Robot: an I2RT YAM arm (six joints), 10 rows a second.
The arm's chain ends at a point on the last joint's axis. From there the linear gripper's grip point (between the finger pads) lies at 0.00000 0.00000 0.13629 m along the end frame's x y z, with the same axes.
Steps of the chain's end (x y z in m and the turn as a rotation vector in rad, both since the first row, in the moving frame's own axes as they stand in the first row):
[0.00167 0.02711 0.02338 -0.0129 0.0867 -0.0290]
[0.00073 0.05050 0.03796 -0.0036 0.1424 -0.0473]
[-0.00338 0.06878 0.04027 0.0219 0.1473 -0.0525]
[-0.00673 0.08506 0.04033 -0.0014 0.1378 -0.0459]
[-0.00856 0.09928 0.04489 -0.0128 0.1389 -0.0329]
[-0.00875 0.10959 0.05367 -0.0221 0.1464 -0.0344]
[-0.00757 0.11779 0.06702 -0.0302 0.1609 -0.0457]
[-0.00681 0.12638 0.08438 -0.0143 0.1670 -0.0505]
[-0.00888 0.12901 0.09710 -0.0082 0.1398 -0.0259]
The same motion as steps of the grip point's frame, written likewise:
[0.01350 0.02869 0.02286 -0.0129 0.0867 -0.0290]
[0.02008 0.05053 0.03658 -0.0036 0.1424 -0.0473]
[0.01653 0.06528 0.03876 0.0219 0.1473 -0.0525]
[0.01199 0.08482 0.03904 -0.0014 0.1378 -0.0459]
[0.01033 0.10071 0.04357 -0.0128 0.1389 -0.0329]
[0.01118 0.11225 0.05218 -0.0221 0.1464 -0.0344]
[0.01435 0.12139 0.06520 -0.0302 0.1609 -0.0457]
[0.01588 0.12775 0.08247 -0.0143 0.1670 -0.0505]
[0.01012 0.12988 0.09577 -0.0082 0.1398 -0.0259]

